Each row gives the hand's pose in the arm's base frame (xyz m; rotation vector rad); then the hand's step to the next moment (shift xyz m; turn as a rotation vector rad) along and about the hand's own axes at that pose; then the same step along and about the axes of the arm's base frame.
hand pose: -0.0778 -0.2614 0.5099 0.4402 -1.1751 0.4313
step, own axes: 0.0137 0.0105 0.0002 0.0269 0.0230 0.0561
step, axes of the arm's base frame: -0.0014 0.0099 0.0140 -0.0473 -0.0086 0.0457
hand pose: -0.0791 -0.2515 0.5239 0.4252 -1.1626 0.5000
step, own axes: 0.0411 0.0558 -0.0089 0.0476 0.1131 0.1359
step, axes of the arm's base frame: -0.0127 0.0567 0.0389 -0.1531 0.0233 0.0978
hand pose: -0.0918 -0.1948 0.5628 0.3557 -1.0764 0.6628
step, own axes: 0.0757 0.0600 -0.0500 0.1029 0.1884 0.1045
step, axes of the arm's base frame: 0.0188 0.0983 0.0427 -0.1635 0.1159 0.1298
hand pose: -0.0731 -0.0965 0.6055 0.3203 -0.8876 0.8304
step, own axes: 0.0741 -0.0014 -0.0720 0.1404 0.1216 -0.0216
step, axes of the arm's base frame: 0.0672 0.0771 0.0146 -0.0299 0.1624 0.0877
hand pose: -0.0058 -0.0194 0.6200 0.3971 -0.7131 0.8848
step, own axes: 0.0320 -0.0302 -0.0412 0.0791 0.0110 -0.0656
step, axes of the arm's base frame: 0.0546 0.0245 -0.0073 0.0511 0.0893 0.0101
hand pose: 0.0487 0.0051 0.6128 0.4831 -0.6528 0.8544
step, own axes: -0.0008 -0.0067 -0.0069 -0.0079 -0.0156 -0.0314
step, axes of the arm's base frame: 0.0073 0.0001 -0.0063 0.0191 0.0066 -0.0297
